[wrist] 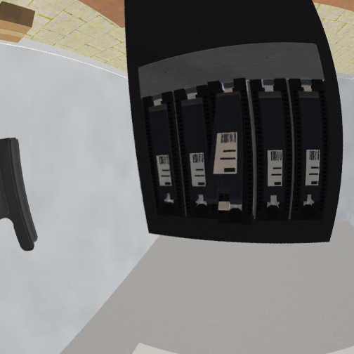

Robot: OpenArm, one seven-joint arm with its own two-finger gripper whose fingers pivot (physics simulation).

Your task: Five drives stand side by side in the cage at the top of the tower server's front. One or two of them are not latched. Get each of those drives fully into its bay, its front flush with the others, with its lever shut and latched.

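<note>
The black tower server (pixel 215 25) stands upper right of centre in the wrist view, its five drives side by side. The middle drive (pixel 240 197) has its lever (pixel 225 152) swung partly out, with a larger, skewed label and its pale lower end standing off the front. How deep that drive sits is hard to tell. The far-left drive (pixel 159 130), second drive (pixel 192 127), fourth drive (pixel 270 122) and far-right drive (pixel 307 122) look flush, levers flat. One black finger (pixel 19 200) of my open gripper shows at the left, apart from the server; the other finger is outside the view.
A grey strip (pixel 230 62) runs across the cage above the drives. The black casing borders them on both sides and below. A pale grey surface (pixel 215 290) lies below the server, and a bluish-grey surface (pixel 80 150) is at the left. A brown block (pixel 15 22) shows at the top left.
</note>
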